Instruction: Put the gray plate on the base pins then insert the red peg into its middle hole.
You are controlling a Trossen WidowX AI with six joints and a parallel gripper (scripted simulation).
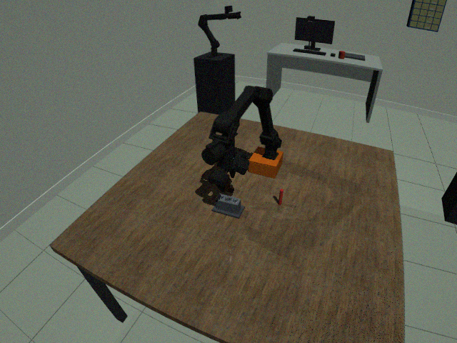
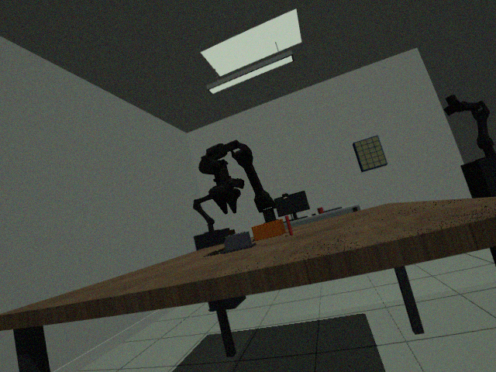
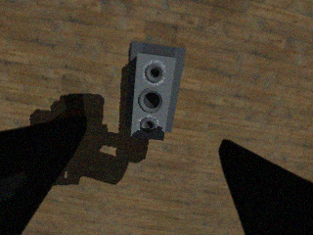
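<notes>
The dark red peg is 130 mm behind my gripper tip, 180 mm to the left of it and 100 mm below it. Round my gripper tip: gray base 130 mm below; then gray plate 10 mm behind, 90 mm below; then orange cylinder 110 mm behind, 70 mm to the right, 100 mm below.
</notes>
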